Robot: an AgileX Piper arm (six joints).
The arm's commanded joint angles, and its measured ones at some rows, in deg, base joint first. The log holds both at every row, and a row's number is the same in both.
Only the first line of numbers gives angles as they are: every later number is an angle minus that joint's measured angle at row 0.
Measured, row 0:
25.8, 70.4, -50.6, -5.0, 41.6, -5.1
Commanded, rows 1 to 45:
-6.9, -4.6, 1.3, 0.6, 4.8, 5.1
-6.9, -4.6, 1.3, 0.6, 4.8, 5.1
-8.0, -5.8, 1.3, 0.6, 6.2, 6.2
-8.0, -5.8, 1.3, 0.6, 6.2, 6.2
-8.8, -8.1, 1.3, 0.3, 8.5, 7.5
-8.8, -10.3, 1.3, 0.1, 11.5, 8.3
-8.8, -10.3, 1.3, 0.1, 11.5, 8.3
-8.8, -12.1, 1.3, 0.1, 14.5, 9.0
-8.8, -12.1, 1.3, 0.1, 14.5, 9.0
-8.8, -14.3, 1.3, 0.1, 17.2, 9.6
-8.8, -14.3, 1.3, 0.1, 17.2, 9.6
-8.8, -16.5, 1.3, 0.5, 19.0, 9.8
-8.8, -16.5, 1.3, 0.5, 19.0, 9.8
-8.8, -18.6, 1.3, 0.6, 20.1, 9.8
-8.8, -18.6, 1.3, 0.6, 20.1, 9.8
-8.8, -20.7, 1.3, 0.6, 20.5, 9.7
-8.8, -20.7, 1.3, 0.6, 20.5, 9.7
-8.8, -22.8, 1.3, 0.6, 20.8, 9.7
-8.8, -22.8, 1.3, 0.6, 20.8, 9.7
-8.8, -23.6, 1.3, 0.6, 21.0, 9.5
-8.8, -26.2, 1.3, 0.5, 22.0, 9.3
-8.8, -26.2, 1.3, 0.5, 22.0, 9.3
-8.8, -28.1, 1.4, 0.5, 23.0, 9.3
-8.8, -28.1, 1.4, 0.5, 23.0, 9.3
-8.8, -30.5, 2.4, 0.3, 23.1, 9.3
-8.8, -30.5, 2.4, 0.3, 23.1, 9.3
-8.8, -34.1, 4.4, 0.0, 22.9, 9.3
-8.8, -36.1, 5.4, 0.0, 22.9, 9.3
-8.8, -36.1, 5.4, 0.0, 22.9, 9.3
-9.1, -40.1, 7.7, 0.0, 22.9, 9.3
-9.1, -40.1, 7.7, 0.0, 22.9, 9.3
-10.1, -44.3, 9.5, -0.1, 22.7, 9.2
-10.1, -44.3, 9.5, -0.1, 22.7, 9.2
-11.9, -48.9, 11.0, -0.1, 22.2, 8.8
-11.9, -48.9, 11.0, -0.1, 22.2, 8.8
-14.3, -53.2, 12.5, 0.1, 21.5, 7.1
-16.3, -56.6, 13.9, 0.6, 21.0, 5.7
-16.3, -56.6, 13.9, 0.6, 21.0, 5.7
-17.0, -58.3, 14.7, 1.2, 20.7, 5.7
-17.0, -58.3, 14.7, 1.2, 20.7, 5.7
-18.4, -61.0, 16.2, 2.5, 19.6, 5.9
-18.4, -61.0, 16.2, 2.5, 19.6, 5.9
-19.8, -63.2, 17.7, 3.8, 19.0, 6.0
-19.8, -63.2, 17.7, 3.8, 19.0, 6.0
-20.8, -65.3, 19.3, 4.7, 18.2, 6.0
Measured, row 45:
-19.3, -62.7, 17.5, 3.3, 19.8, 6.5
